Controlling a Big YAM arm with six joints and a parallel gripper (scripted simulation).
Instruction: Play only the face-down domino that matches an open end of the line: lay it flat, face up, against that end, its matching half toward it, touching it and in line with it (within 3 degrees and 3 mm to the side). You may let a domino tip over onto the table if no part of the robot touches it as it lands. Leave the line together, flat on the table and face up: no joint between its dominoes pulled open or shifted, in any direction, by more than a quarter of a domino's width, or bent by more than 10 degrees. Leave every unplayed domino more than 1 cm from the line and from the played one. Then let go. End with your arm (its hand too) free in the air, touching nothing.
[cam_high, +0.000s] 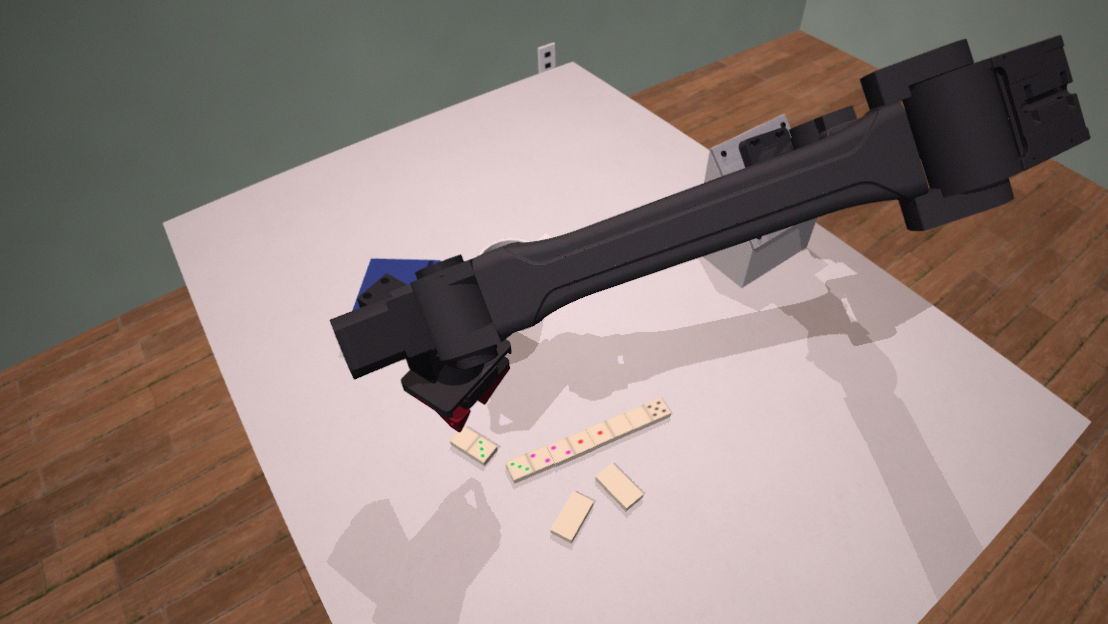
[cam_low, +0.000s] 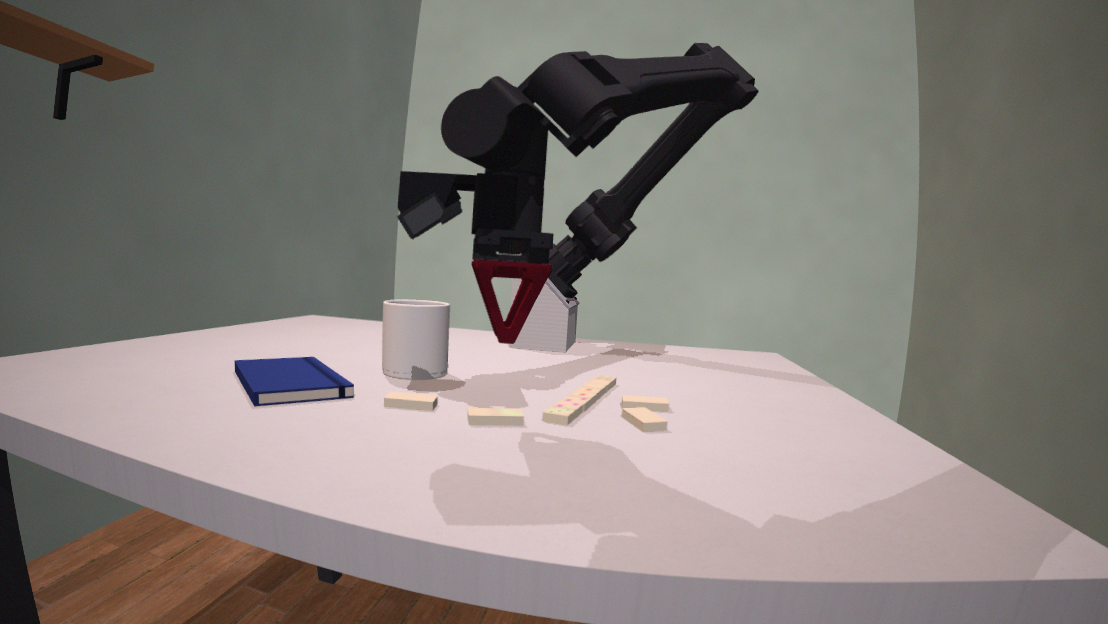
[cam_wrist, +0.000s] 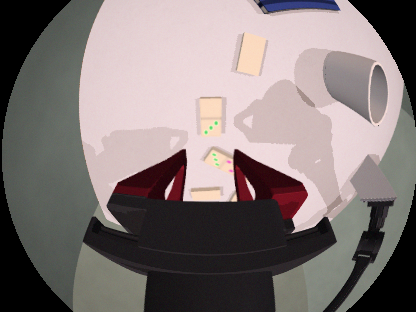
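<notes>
Now: hand 8 cm above the domino and 1 cm to the left of it. Also, from my hand: white mug (18 cm to the right, 16 cm behind, 5 cm below); then blue notebook (27 cm to the right, 8 cm below).
</notes>
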